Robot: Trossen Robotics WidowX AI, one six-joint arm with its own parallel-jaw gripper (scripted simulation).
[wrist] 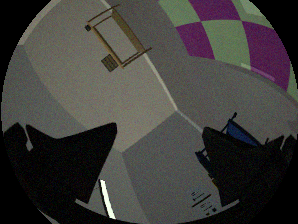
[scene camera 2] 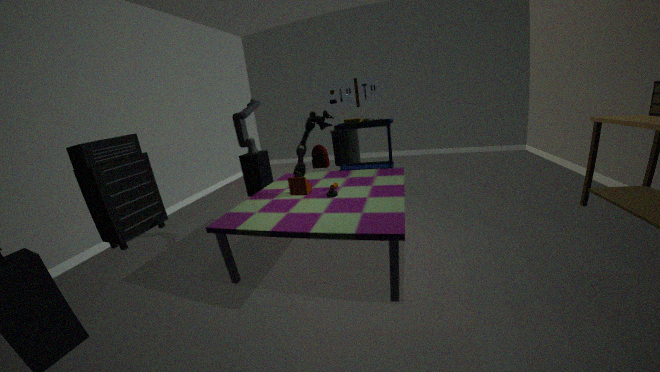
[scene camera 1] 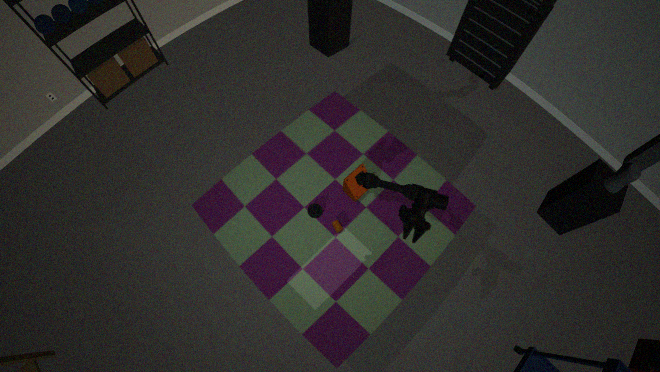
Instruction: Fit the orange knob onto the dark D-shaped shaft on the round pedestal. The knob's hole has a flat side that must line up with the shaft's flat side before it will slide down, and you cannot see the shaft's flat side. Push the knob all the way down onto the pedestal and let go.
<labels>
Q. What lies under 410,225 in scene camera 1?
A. My gripper.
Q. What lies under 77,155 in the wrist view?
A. My gripper.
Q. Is my gripper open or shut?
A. Open.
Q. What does my gripper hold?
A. Nothing.
</labels>
